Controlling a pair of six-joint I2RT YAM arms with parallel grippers.
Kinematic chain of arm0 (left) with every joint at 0, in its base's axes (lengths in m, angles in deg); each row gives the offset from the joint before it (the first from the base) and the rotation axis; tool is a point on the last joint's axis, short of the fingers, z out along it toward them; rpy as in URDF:
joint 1: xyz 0 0 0.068 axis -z
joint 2: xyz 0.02 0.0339 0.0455 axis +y
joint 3: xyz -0.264 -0.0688 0 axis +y
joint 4: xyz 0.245 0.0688 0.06 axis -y
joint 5: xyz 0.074 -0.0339 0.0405 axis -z
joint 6: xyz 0.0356 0 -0.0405 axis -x
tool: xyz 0 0 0 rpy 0 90 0
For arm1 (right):
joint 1: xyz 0 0 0.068 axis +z
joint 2: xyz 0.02 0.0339 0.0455 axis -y
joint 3: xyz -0.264 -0.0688 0 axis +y
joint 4: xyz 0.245 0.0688 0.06 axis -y
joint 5: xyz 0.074 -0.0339 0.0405 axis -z
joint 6: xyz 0.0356 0 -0.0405 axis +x
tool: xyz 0 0 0 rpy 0 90 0
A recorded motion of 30 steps. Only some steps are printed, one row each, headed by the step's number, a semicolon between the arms.
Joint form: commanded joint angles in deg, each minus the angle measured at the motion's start. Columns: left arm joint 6, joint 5, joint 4, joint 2, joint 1, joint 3; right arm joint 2, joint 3, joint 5, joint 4, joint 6, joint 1.
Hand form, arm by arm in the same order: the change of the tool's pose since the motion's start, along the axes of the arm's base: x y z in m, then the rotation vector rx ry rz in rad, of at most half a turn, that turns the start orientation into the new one. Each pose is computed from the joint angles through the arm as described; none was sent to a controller.
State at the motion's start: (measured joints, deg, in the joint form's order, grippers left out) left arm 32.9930 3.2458 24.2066 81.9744 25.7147 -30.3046; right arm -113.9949 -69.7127 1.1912 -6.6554 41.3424 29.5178
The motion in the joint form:
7: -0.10 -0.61 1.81 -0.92 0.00 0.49; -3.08 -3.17 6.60 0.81 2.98 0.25
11: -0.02 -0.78 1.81 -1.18 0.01 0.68; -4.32 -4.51 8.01 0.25 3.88 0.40
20: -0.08 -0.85 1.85 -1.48 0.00 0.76; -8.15 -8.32 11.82 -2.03 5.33 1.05
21: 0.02 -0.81 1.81 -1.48 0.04 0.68; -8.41 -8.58 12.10 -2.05 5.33 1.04
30: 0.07 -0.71 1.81 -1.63 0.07 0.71; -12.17 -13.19 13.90 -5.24 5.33 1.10
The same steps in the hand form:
7: -0.0008 0.0008 0.0047 -0.0113 -0.0380 0.0088; 0.0134 0.0050 -0.0044 -0.0388 -0.0448 -0.1089
11: -0.0017 0.0013 0.0049 -0.0118 -0.0391 0.0119; 0.0172 0.0075 -0.0072 -0.0500 -0.0444 -0.1337
20: -0.0021 0.0016 0.0059 -0.0125 -0.0439 0.0127; 0.0259 0.0156 -0.0185 -0.1013 -0.0346 -0.1817
21: -0.0020 0.0013 0.0062 -0.0144 -0.0436 0.0121; 0.0268 0.0159 -0.0191 -0.1048 -0.0364 -0.1849
30: -0.0023 0.0012 0.0067 -0.0167 -0.0448 0.0104; 0.0378 0.0217 -0.0280 -0.1497 -0.0173 -0.2004

